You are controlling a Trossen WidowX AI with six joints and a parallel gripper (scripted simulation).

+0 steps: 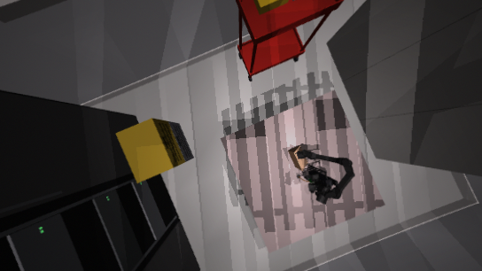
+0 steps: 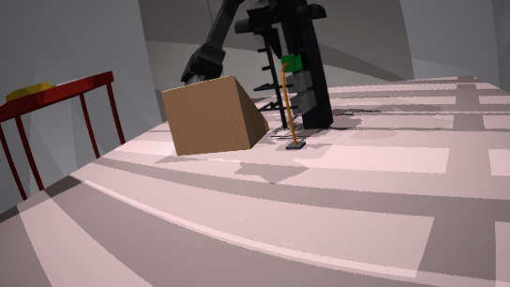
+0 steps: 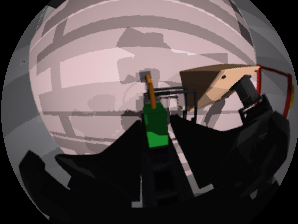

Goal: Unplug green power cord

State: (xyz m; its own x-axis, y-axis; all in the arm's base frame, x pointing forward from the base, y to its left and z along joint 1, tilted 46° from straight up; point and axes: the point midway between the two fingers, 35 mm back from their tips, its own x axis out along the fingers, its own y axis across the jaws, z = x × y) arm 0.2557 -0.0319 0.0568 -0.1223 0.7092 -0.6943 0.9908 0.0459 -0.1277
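The green plug lies 30 mm to the left of my gripper tip.
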